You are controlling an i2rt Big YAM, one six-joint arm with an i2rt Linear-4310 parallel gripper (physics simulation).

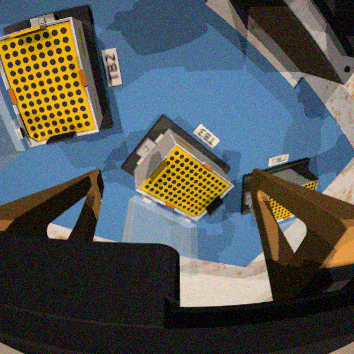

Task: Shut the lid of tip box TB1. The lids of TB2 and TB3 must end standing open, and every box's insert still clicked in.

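Seen in the pictures: gripper, between the fingertips: (176, 176); arm's base, origin of its link: (347, 0).
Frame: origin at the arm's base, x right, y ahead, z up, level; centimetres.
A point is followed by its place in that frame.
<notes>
My gripper (176, 176) {x 10.3, y 24.9, z 9.9 cm} is open and empty, its two orange-brown fingers wide apart above the boxes. Tip box TB1 (296, 177) {x -20.0, y 21.5, z -4.8 cm}, grey with a yellow insert, is at the right, partly hidden behind the right finger; its lid cannot be made out. Tip box TB3 (185, 180) {x 1.2, y 30.8, z -3.0 cm} is in the middle, between and beyond the fingertips, with its yellow insert seated and its clear lid (157, 227) {x 2.0, y 38.1, z -0.1 cm} standing open on the near side. Tip box TB2 (50, 82) {x 21.4, y 26.9, z -2.9 cm} is at the upper left, its yellow insert seated; part of its clear open lid (9, 120) {x 24.1, y 32.3, z -1.9 cm} shows at the left edge.
The boxes stand on a blue mat (200, 95) {x 4.2, y 20.3, z -8.7 cm}. Labels for TB2 (112, 67) {x 16.4, y 23.2, z -8.5 cm} and TB3 (206, 135) {x -0.4, y 24.8, z -8.5 cm} lie beside their boxes, and a small label (278, 160) {x -16.9, y 21.3, z -8.5 cm} lies behind TB1. A grey and dark brown structure (300, 40) {x 0.1, y 7.1, z -2.7 cm} rises at the upper right. Speckled pale surface borders the mat.
</notes>
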